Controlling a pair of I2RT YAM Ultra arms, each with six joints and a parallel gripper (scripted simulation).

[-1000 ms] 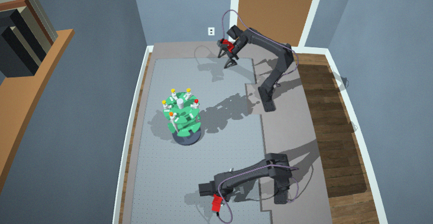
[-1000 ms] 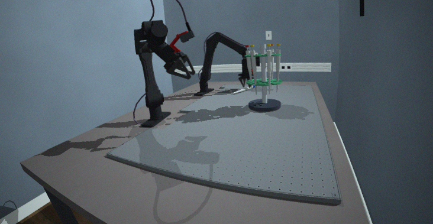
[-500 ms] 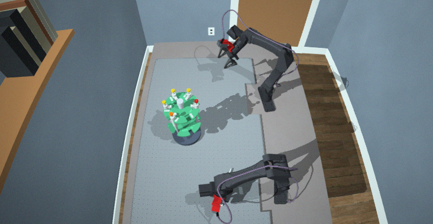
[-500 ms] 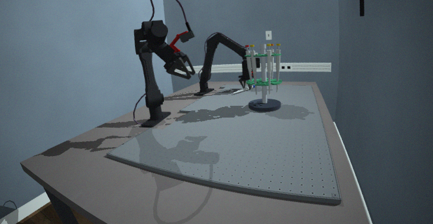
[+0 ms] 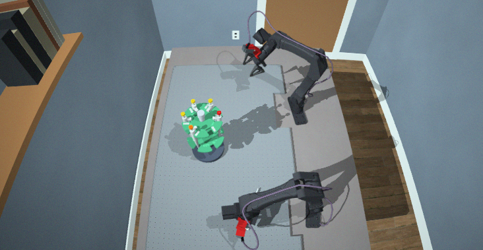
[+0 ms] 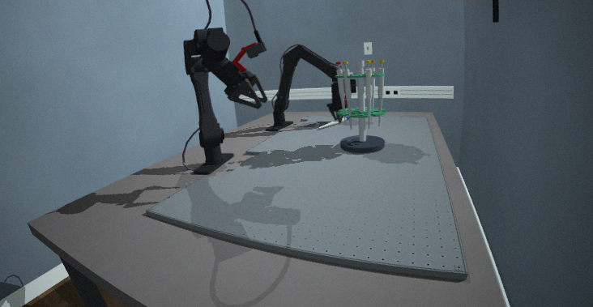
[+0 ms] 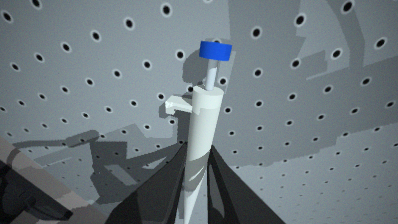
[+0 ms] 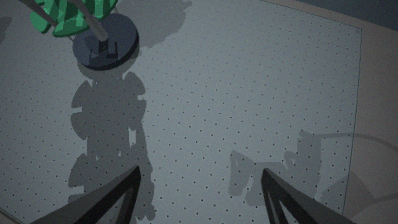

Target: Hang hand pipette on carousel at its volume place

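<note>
Right now my left hand is 2 cm past the white hand pipette and 2 cm to the left of it.
</note>
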